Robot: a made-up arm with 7 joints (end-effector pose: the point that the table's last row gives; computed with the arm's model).
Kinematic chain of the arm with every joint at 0, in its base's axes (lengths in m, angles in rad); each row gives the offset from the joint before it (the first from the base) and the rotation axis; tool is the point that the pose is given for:
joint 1: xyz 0 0 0.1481 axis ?
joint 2: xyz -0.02 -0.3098 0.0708 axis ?
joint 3: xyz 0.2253 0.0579 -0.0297 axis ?
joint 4: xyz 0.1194 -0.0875 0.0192 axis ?
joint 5: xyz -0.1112 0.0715 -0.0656 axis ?
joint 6: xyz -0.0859 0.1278 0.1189 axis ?
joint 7: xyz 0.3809 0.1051 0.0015 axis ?
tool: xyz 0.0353 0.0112 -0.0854
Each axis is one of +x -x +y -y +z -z.
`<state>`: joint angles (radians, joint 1 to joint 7).
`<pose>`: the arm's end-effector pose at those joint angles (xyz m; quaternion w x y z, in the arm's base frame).
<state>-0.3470 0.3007 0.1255 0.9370 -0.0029 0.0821 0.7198</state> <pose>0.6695 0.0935 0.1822 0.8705 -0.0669 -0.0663 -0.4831</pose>
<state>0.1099 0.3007 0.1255 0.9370 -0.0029 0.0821 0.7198</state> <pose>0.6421 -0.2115 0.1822 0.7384 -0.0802 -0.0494 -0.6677</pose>
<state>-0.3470 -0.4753 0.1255 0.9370 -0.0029 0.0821 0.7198</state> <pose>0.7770 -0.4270 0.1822 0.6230 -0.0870 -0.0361 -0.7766</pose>
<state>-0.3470 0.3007 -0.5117 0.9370 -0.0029 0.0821 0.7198</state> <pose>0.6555 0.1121 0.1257 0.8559 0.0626 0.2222 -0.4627</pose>
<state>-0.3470 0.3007 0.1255 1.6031 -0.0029 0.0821 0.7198</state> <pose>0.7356 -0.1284 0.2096 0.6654 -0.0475 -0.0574 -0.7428</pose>
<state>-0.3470 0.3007 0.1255 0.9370 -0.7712 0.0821 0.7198</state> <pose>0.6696 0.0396 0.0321 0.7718 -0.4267 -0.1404 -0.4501</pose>
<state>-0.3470 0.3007 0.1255 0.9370 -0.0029 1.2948 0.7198</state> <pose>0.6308 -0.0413 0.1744 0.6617 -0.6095 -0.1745 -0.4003</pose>
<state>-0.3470 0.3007 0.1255 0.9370 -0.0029 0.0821 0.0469</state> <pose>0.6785 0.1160 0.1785 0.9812 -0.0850 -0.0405 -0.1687</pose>
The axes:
joint 1: -z
joint 2: +z
joint 3: -x
joint 4: -z
joint 5: +x
joint 6: -x
joint 7: -z

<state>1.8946 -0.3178 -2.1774 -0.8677 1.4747 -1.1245 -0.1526</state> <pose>-0.7315 -0.2469 0.0733 0.0116 0.3164 -0.5411 0.7790</pose>
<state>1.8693 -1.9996 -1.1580 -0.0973 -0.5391 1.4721 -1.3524</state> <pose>-0.7847 0.3280 0.1804 0.2790 0.3318 0.2512 -0.8655</pose>
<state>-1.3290 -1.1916 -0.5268 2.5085 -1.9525 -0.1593 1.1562</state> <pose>0.4939 -0.0814 -0.1612 0.0340 -0.6720 0.5843 -0.4537</pose>
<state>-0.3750 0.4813 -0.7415 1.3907 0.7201 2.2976 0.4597</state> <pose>0.4894 -0.1232 0.0051 0.7384 -0.6057 0.2740 -0.1129</pose>
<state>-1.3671 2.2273 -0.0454 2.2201 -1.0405 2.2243 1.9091</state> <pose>-0.1656 0.0076 0.1688 0.0678 -0.0717 0.9944 -0.0373</pose>
